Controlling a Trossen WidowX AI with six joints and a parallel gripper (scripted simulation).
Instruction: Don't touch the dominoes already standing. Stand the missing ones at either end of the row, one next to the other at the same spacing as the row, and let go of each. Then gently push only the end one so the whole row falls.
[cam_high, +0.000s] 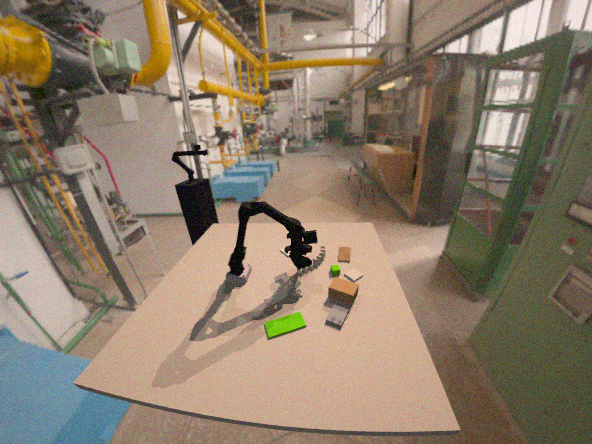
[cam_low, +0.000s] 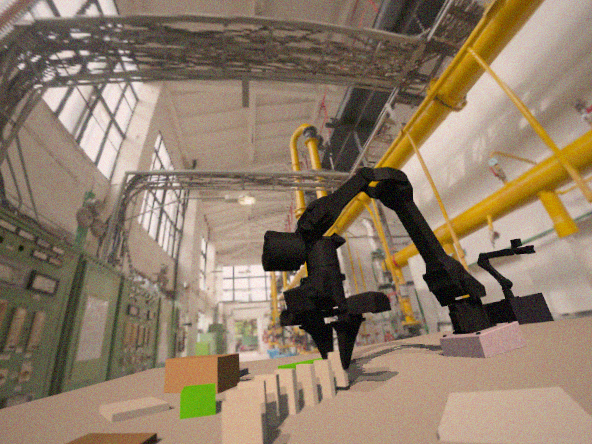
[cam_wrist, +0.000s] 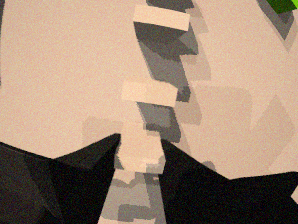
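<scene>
Right now the flat green block is 40 mm ahead of my gripper tip, 340 mm to the right of it and 30 mm below it. Also, from my gripper tip: white tile 110 mm behind, 190 mm to the left, 30 mm below; green cube 190 mm ahead, 50 mm to the left, 10 mm below; brown box 250 mm ahead, 120 mm to the right.
</scene>
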